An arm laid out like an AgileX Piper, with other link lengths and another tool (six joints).
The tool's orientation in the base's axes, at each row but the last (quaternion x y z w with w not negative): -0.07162, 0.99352, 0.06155, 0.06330; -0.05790, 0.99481, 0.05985, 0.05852; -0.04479, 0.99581, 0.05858, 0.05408; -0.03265, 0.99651, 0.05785, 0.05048; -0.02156, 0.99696, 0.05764, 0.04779; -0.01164, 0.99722, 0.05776, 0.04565; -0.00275, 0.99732, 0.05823, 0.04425
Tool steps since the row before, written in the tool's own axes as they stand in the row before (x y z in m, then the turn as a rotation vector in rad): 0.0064, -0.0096, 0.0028, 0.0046, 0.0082, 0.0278; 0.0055, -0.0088, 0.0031, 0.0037, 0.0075, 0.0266; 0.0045, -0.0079, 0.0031, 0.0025, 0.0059, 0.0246; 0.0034, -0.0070, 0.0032, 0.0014, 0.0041, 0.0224; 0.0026, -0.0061, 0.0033, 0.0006, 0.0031, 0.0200; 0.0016, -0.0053, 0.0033, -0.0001, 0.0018, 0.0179; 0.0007, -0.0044, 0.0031, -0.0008, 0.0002, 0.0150
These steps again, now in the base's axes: -0.0045, -0.0099, -0.0047, -0.0025, 0.0111, -0.0271; -0.0040, -0.0089, -0.0047, -0.0017, 0.0103, -0.0258; -0.0034, -0.0078, -0.0045, -0.0005, 0.0086, -0.0239; -0.0026, -0.0068, -0.0043, 0.0005, 0.0066, -0.0218; -0.0020, -0.0058, -0.0042, 0.0011, 0.0054, -0.0195; -0.0011, -0.0049, -0.0040, 0.0017, 0.0039, -0.0175; -0.0004, -0.0040, -0.0036, 0.0021, 0.0019, -0.0147
